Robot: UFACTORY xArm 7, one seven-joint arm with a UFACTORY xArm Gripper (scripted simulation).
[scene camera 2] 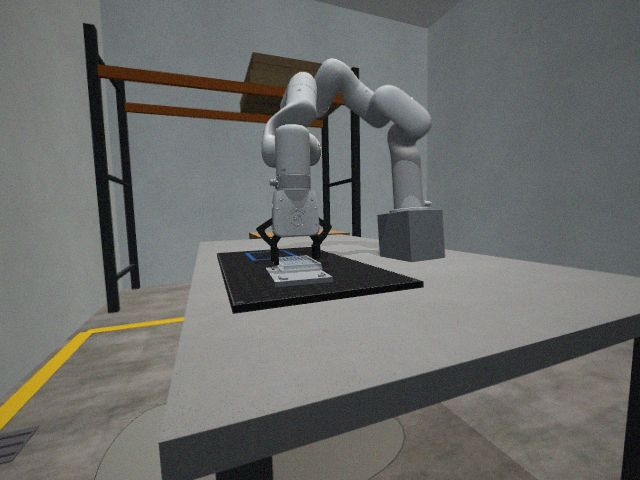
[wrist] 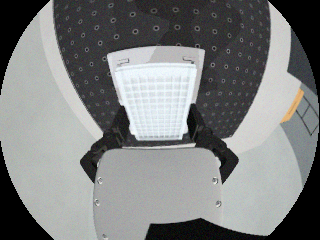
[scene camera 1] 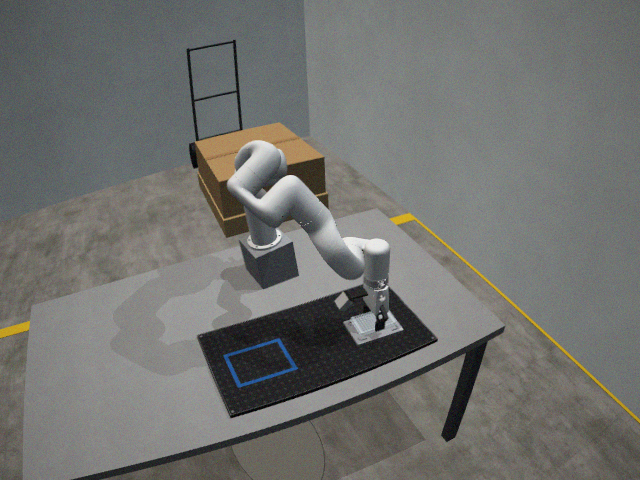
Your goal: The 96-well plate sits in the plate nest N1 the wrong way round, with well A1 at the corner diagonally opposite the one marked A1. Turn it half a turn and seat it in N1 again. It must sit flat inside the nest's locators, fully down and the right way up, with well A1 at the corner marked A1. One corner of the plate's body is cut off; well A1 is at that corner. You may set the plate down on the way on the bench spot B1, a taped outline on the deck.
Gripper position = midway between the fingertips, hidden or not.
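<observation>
Gripper in sight [scene camera 2: 296, 263], [scene camera 1: 373, 321], [wrist: 157, 111]. White 96-well plate [wrist: 150, 119]. Plate nest N1 [scene camera 2: 309, 277].
</observation>
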